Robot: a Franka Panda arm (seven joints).
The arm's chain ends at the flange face. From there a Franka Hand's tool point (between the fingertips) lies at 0.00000 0.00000 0.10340 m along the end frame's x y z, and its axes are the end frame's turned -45 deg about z.
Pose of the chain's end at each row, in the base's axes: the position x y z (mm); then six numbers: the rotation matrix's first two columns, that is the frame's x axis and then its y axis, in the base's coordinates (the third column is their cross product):
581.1, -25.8, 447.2, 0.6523, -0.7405, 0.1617, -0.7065, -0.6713, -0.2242
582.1, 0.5, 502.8, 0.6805, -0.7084, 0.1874, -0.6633, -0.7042, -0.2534
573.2, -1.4, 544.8, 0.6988, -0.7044, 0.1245, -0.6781, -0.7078, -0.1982
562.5, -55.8, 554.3, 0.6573, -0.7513, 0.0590, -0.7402, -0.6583, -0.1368
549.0, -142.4, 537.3, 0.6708, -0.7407, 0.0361, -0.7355, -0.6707, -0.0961
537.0, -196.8, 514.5, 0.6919, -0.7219, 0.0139, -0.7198, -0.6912, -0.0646
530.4, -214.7, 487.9, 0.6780, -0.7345, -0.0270, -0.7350, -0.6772, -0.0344
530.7, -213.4, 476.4, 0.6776, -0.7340, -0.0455, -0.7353, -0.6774, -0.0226
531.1, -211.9, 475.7, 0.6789, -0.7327, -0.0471, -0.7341, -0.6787, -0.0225
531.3, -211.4, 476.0, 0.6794, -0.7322, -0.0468, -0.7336, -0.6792, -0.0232
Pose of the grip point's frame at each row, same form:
609.5, -22.5, 347.8, 0.9608, -0.0489, 0.2729, -0.0383, -0.9983, -0.0442
614.3, 5.5, 404.7, 0.9502, -0.0030, 0.3117, 0.0122, -0.9989, -0.0467
596.7, 4.2, 444.3, 0.9736, 0.0024, 0.2282, 0.0146, -0.9986, -0.0521
577.1, -51.0, 452.1, 0.9882, -0.0658, 0.1385, -0.0586, -0.9967, -0.0550
558.9, -138.5, 434.4, 0.9944, -0.0495, 0.0935, -0.0457, -0.9980, -0.0424
542.8, -193.2, 411.3, 0.9982, -0.0217, 0.0555, -0.0197, -0.9992, -0.0359
531.1, -210.2, 384.6, 0.9991, -0.0405, 0.0052, -0.0403, -0.9982, -0.0434
529.2, -208.4, 373.1, 0.9991, -0.0400, -0.0162, -0.0408, -0.9980, -0.0482
529.5, -206.7, 372.4, 0.9991, -0.0382, -0.0174, -0.0390, -0.9980, -0.0492
529.8, -206.2, 372.7, 0.9991, -0.0375, -0.0167, -0.0383, -0.9980, -0.0495

